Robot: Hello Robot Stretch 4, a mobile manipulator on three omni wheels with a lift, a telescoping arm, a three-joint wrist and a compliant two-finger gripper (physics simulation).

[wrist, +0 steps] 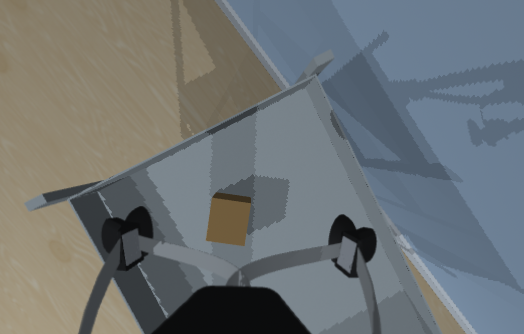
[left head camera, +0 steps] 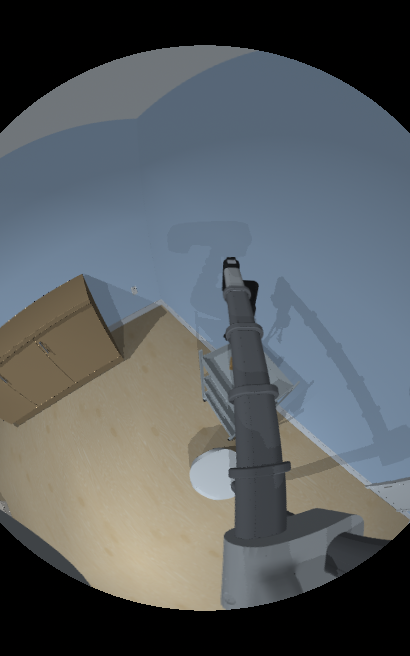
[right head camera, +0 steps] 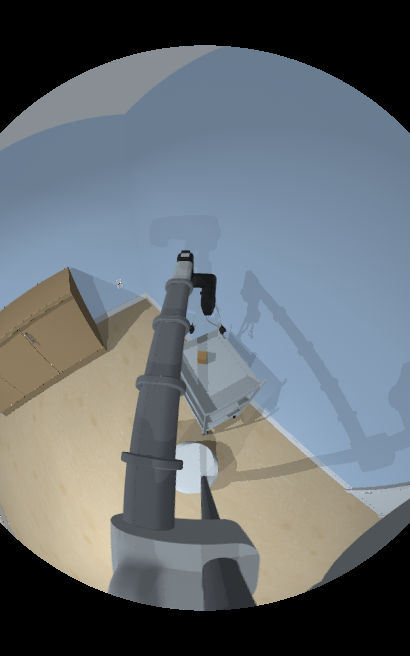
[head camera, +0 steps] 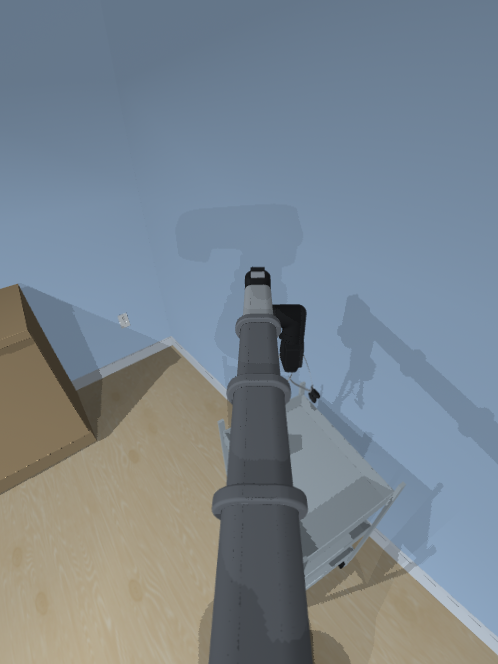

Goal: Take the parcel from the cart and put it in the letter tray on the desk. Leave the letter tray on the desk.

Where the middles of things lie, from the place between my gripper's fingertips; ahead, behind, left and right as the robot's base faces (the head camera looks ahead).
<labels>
My gripper is now 3 cm past the brown parcel (wrist: 228, 220), 2 cm to the right of it and 18 cm above it.
</labels>
